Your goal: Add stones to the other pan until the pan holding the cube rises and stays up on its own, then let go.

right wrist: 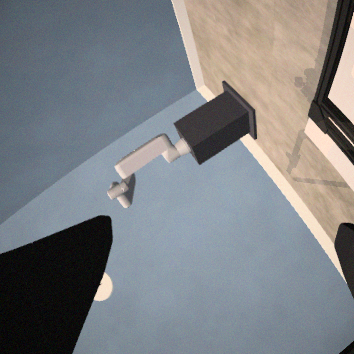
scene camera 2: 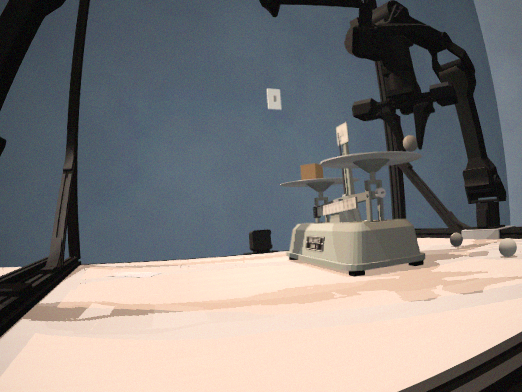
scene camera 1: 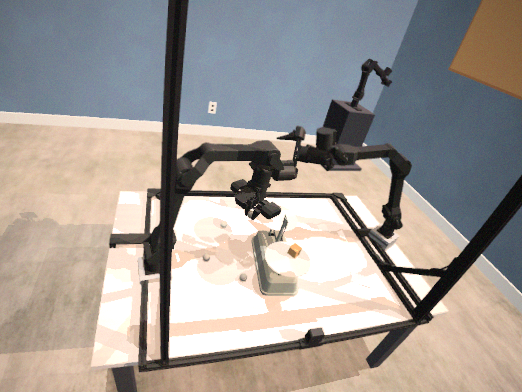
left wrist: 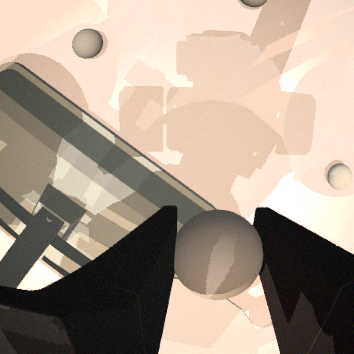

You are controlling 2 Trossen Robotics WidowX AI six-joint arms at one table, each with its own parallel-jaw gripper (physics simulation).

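Places are measured from the left arm's base along level axes (x right, y ahead, z up), in centimetres.
Pixels of known places: left gripper, fingertip midpoint: (scene camera 2: 412, 150) (scene camera 1: 249, 217) (left wrist: 215, 218); right gripper, fingertip midpoint: (right wrist: 230, 233); left arm's base, origin of the base link: (scene camera 2: 488, 227) (scene camera 1: 154, 266); right arm's base, origin of the base link: (scene camera 1: 385, 232).
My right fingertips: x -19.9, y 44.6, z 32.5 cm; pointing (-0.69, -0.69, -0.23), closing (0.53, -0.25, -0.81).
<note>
For each thing: its middle in the pictures, then the offset to it from my right fingertips. "*": a spot on its surface instead. Level surfaces: height alone.
- orange cube, body centre: (scene camera 2: 312, 173) (scene camera 1: 294, 250) dz -18.8, dx +33.3, dy -2.3 cm
- pan, surface spot: (scene camera 2: 291, 184) * dz -20.4, dx +37.2, dy -0.2 cm
- grey-green balance, body centre: (left wrist: 30, 246) (scene camera 2: 343, 192) (scene camera 1: 280, 243) dz -23.0, dx +25.5, dy -2.9 cm
- table, its level: dz -34.7 cm
- pointer board, surface spot: (scene camera 2: 342, 134) * dz -13.2, dx +25.2, dy -3.5 cm
The orange cube (scene camera 1: 295, 250) (scene camera 2: 311, 171) sits on a pan (scene camera 2: 291, 184) of the grey-green balance (scene camera 1: 278, 286) (scene camera 2: 350, 245). In scene camera 2 this pan is lower than the other pan (scene camera 2: 350, 160), which shows no stone on it. My left gripper (scene camera 2: 409, 142) (left wrist: 215, 218) is shut on a round grey stone, held at the outer edge of the higher pan in that view; contact cannot be told. Loose stones (scene camera 1: 223, 225) (scene camera 1: 206, 257) (scene camera 1: 243, 277) lie on the table. My right gripper (right wrist: 230, 233) is open and empty, raised at the back in scene camera 1.
A black frame (scene camera 1: 240, 356) borders the table (scene camera 1: 240, 340), with an upright post (scene camera 1: 172, 150) at the left of scene camera 1. A pointer board (scene camera 2: 342, 134) stands up between the pans. The two arms overlap above the back of the table in scene camera 1.
</note>
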